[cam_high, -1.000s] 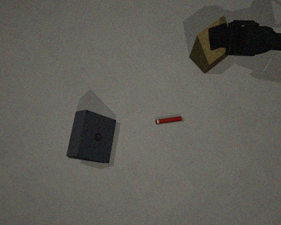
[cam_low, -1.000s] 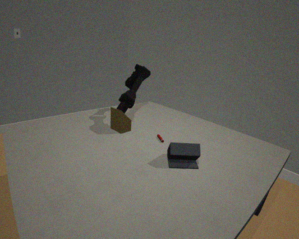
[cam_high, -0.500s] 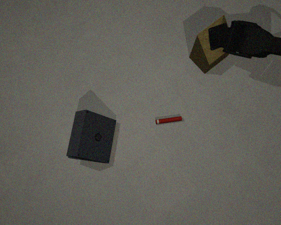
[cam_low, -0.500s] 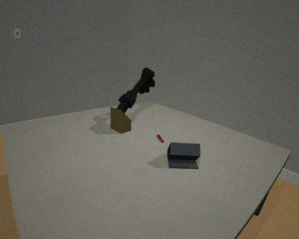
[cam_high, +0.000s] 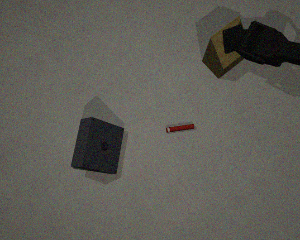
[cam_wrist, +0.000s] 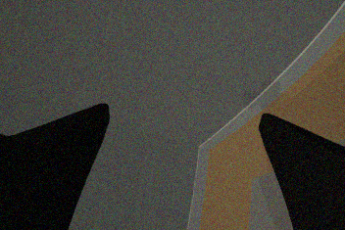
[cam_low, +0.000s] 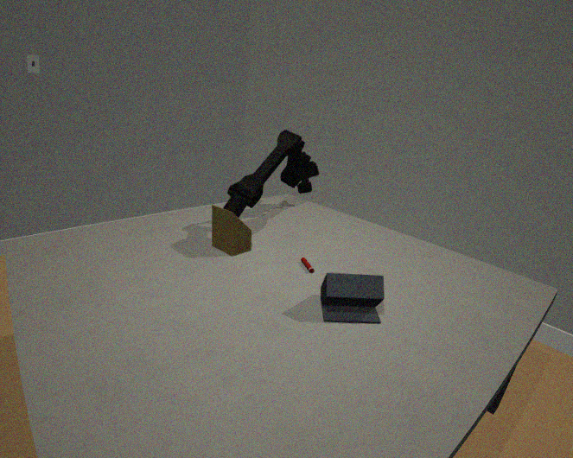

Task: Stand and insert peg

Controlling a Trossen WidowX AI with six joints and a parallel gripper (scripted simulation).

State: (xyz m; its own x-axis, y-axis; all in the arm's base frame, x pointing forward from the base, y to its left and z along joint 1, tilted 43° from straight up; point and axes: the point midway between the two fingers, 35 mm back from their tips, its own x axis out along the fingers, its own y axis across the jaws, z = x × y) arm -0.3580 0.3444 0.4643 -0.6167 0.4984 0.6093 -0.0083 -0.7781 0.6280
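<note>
My gripper tip is 64 cm short of the peg, 46 cm to the left of it and 14 cm above it. Round my gripper tip: dark sloped panel: 86 cm ahead, 50 cm to the right, 11 cm below.
</note>
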